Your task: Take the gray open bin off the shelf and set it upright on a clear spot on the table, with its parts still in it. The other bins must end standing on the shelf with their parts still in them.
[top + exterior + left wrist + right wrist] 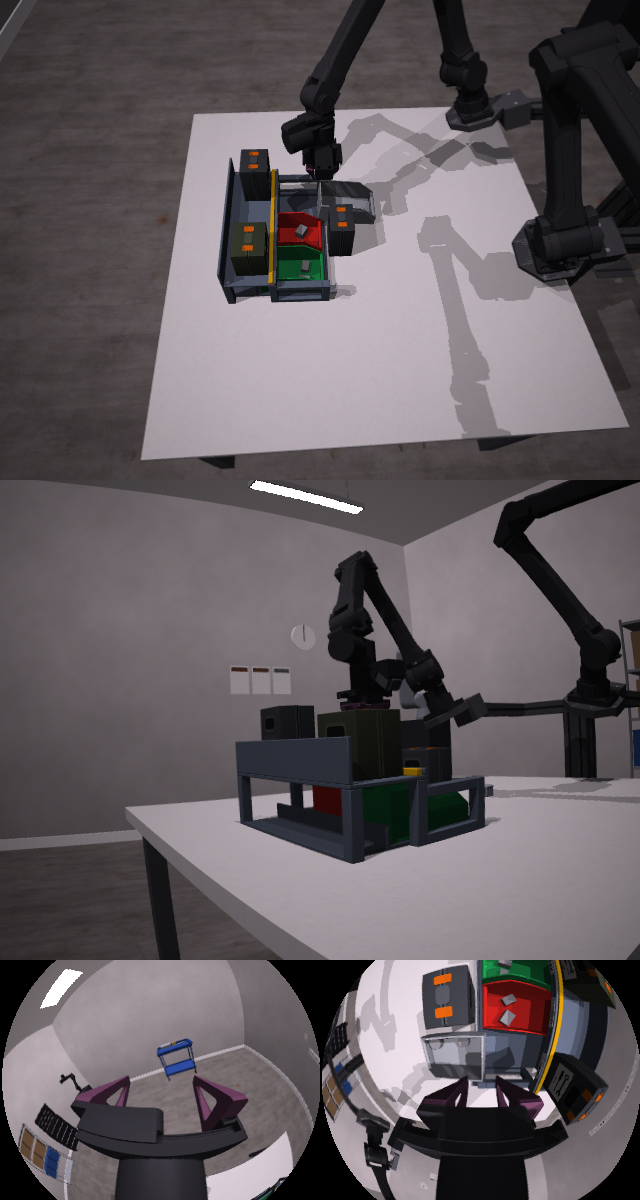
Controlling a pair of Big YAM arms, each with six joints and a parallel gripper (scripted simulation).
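Right now the gray bin is 120 mm below my right hand, 80 mm behind it and 10 mm to the left of it. The rest, counted from my right hand: green bin 210 mm to the left, 120 mm below, 110 mm ahead; red bin 120 mm below, 100 mm to the left, 100 mm ahead; shelf 130 mm ahead, 100 mm below, 90 mm to the left.
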